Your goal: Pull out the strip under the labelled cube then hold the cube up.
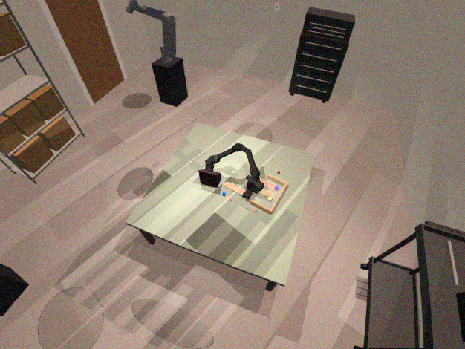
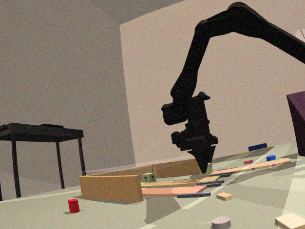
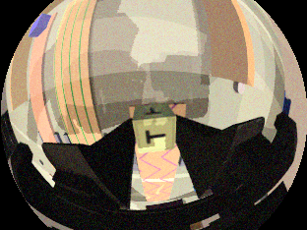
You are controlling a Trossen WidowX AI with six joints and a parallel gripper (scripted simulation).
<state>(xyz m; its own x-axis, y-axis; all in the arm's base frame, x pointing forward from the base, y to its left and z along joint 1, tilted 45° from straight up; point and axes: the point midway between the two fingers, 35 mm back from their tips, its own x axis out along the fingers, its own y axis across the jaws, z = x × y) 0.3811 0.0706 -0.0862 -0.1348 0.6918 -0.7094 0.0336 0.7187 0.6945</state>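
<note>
The blue disc lies 20 cm behind my gripper tip, 9 cm to the right of it and 1 cm below it. Round my gripper tip: tan tile 9 cm behind, 25 cm to the left, 1 cm below; then red cylinder 15 cm ahead, 34 cm to the left.
</note>
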